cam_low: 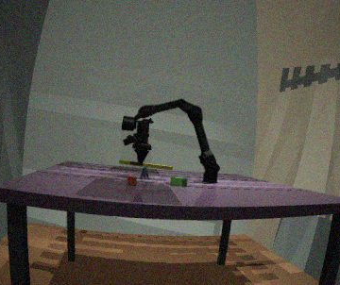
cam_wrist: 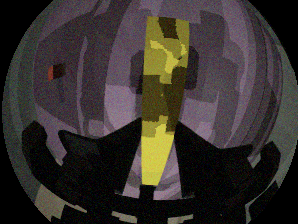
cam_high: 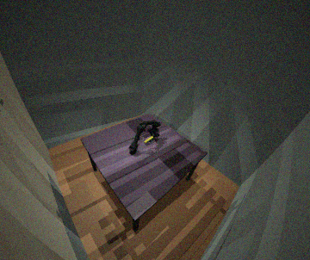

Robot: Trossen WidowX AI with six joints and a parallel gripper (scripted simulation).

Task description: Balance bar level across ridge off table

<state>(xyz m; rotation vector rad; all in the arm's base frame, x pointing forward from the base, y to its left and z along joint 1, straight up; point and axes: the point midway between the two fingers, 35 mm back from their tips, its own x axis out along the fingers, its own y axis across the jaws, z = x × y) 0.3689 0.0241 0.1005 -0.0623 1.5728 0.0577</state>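
The yellow bar lies 30 mm behind my gripper tip. Round my gripper tip: green block: 160 mm behind, 170 mm to the left, 50 mm below; then red block: 50 mm ahead, 250 mm to the left, 50 mm below.
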